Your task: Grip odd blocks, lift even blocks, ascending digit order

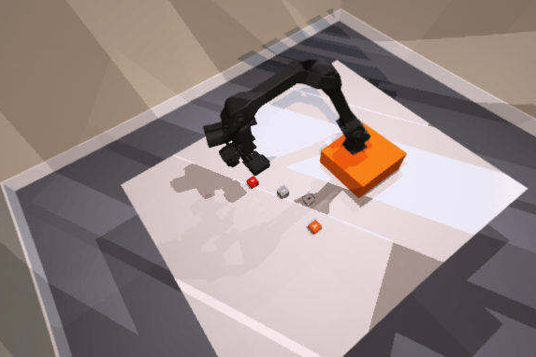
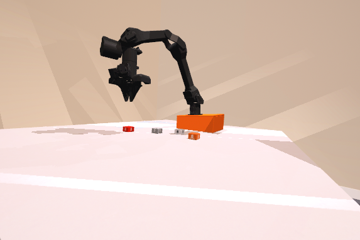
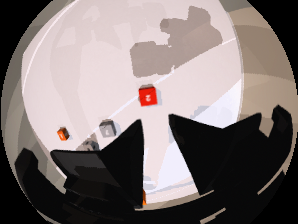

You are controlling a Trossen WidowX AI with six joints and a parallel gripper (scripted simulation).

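Now: gripper tip 260 mm to the right of the orange block, 110 mm past it and 110 mm above it. Round my gripper tip: grey block (110 mm below, 90 mm to the left, 80 mm behind); then red block (110 mm below); then white block (160 mm to the left, 140 mm behind, 110 mm below).
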